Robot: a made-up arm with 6 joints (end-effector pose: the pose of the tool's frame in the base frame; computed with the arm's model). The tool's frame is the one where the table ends. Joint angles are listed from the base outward.
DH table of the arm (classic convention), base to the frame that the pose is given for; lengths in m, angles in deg. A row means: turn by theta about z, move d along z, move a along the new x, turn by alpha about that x. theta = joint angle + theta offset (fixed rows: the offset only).
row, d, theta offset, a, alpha
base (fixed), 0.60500, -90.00, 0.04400, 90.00
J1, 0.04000, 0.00, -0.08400, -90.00
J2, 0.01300, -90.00, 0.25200, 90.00
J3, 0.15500, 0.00, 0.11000, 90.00
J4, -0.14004, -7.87, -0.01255, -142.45
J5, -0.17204, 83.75, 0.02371, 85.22
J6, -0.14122, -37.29, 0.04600, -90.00
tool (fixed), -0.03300, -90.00, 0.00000, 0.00
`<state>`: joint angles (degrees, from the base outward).
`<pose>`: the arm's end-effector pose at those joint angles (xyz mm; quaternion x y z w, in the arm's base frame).
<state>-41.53 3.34 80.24 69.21 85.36 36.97</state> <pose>-414.1 -19.5 738.0 -0.7313 0.1511 -0.4555 0.4847</pose>
Working (the frame after each row of the table, in the pose's form):
after base (fixed): 0.0 -44.0 605.0 0.5000 -0.5000 -0.5000 0.5000
after J1: -40.0 18.9 660.7 0.2507 0.2507 -0.6612 0.6612
after J2: -291.6 -0.7 660.7 0.0266 -0.4103 -0.9115 0.0120
after J3: -319.2 42.4 843.7 0.2492 -0.7214 -0.2534 0.5944
after J4: -179.8 28.4 855.1 -0.6559 -0.3213 -0.6804 0.0607
after J5: -321.3 -71.9 846.5 0.1813 0.4553 -0.4244 0.7614
after J6: -387.3 -0.6 734.2 -0.4103 0.6239 0.0207 0.6648

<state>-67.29 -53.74 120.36 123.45 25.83 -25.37</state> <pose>-78.6 -210.8 961.8 0.9320 0.2042 0.2063 0.2170</pose>
Working (the frame after each row of the table, in the pose's form):
after base (fixed): 0.0 -44.0 605.0 0.5000 -0.5000 -0.5000 0.5000
after J1: -40.0 -11.6 682.5 0.3918 0.3918 -0.5887 0.5887
after J2: -189.0 54.9 875.0 0.4431 0.1756 0.8746 0.0890
after J3: -31.2 -14.6 954.8 0.2417 -0.1520 -0.5722 0.7688
after J4: 32.8 5.3 831.2 -0.8463 -0.4190 -0.1591 0.2879
after J5: 41.1 -117.1 954.0 -0.4107 0.4282 -0.1990 0.7800
after J6: -62.9 -221.4 934.7 0.8034 -0.5146 0.2993 0.0076

